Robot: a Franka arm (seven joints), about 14 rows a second.
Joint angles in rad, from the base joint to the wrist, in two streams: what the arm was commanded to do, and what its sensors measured. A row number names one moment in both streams.
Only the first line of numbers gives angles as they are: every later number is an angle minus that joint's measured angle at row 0.
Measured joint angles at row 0:
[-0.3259, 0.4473, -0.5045, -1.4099, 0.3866, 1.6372, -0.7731]
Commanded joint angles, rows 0 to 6:
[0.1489, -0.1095, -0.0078, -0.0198, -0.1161, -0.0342, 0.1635]
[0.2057, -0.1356, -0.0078, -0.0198, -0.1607, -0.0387, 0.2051]
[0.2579, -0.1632, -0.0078, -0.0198, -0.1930, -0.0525, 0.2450]
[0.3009, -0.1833, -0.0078, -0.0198, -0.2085, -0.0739, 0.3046]
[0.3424, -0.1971, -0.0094, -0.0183, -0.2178, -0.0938, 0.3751]
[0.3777, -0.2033, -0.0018, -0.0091, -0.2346, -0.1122, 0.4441]
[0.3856, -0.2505, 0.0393, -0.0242, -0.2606, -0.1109, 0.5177]
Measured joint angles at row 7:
[0.3549, -0.1843, 0.0084, 0.0012, -0.2092, -0.0931, 0.3988]
